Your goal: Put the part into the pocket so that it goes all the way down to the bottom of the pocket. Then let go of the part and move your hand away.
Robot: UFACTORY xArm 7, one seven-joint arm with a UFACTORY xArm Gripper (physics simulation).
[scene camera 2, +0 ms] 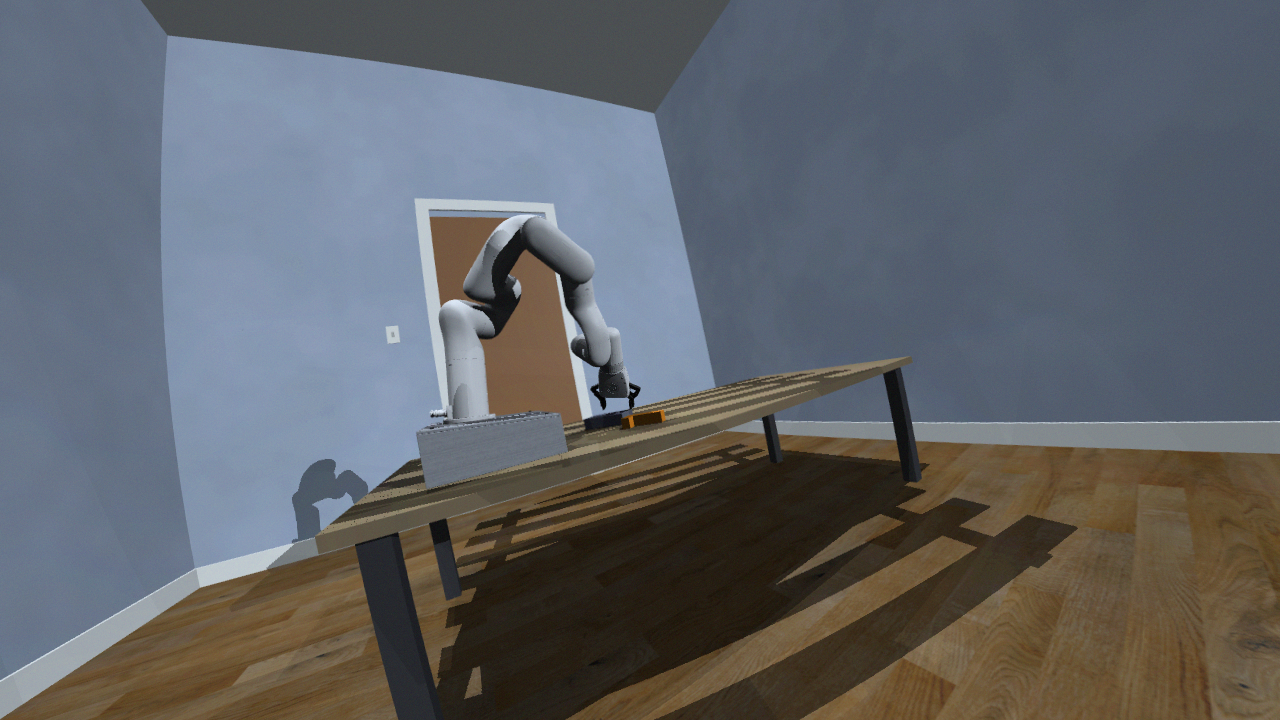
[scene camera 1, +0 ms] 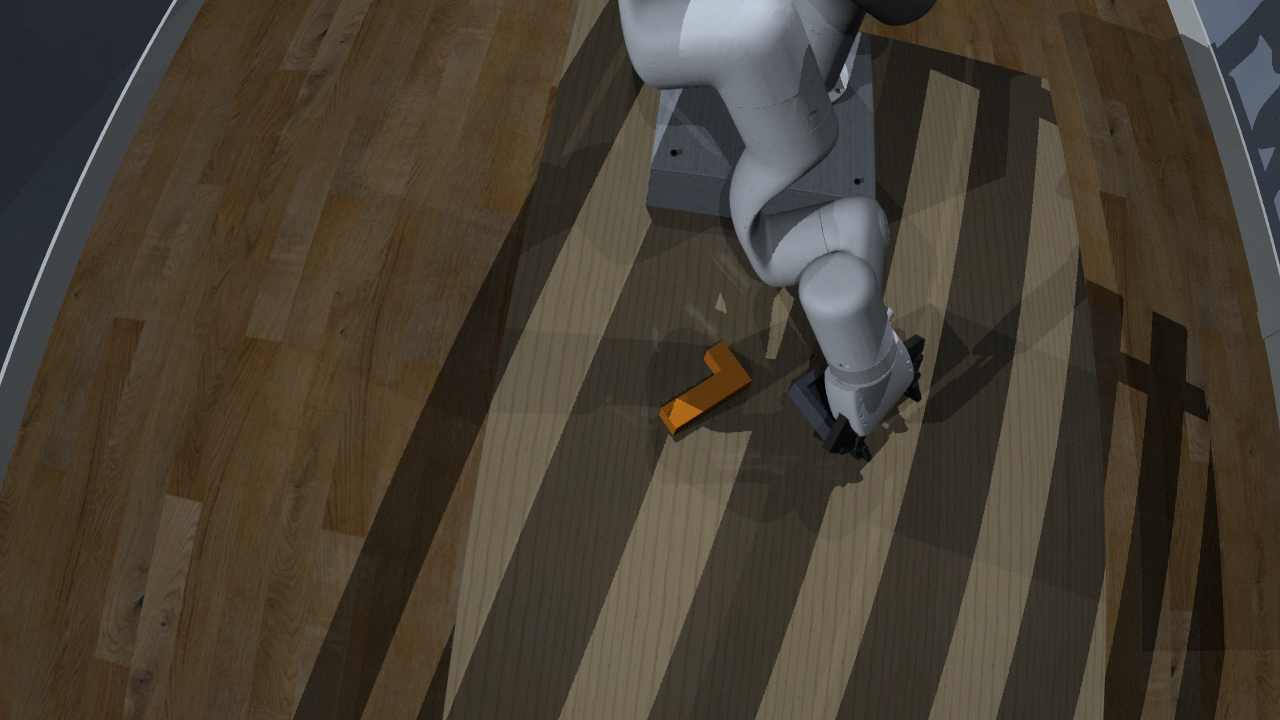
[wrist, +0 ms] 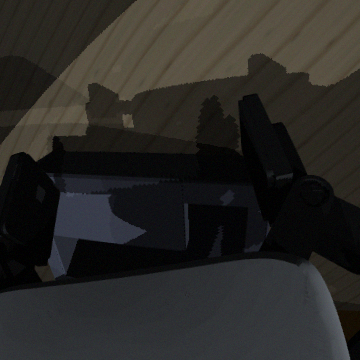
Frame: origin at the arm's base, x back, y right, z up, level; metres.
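Seen in the pictures: gripper, fingertip midpoint: [scene camera 2: 617, 408] [scene camera 1: 886, 424] [wrist: 134, 146]; arm's base at its link origin: [scene camera 2: 470, 420].
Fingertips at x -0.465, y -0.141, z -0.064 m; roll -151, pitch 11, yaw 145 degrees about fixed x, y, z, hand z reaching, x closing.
Offsets run from my fingertips to a thing's top centre. Level surfaces: height alone.
The part, an orange L-shaped block {dy +0.230, dx +0.021, dz -0.015 m} [scene camera 1: 711, 394] [scene camera 2: 646, 419], lies on the table; a dark orange bit of it [wrist: 348, 322] shows at the lower right edge of the wrist view. The pocket is in a blue-grey block {dy +0.037, dx +0.054, dz -0.009 m} [scene camera 1: 808, 410] [scene camera 2: 602, 420] [wrist: 85, 215], to the right of the part in the first scene view and partly hidden under the hand. My gripper [scene camera 1: 887, 424] [scene camera 2: 617, 406] [wrist: 134, 146] is open and empty, low over the block, with its fingers apart toward the block's two ends. Whether they touch it I cannot tell. The wrist view shows dark recesses in the block, partly hidden by the hand.
The table {dz -0.046 m} [scene camera 1: 617, 608] [scene camera 2: 805, 380] carries striped shadows. The arm's grey base [scene camera 1: 760, 192] [scene camera 2: 492, 452] stands behind the part and the block in the first scene view. The table's right edge runs beyond the gripper there.
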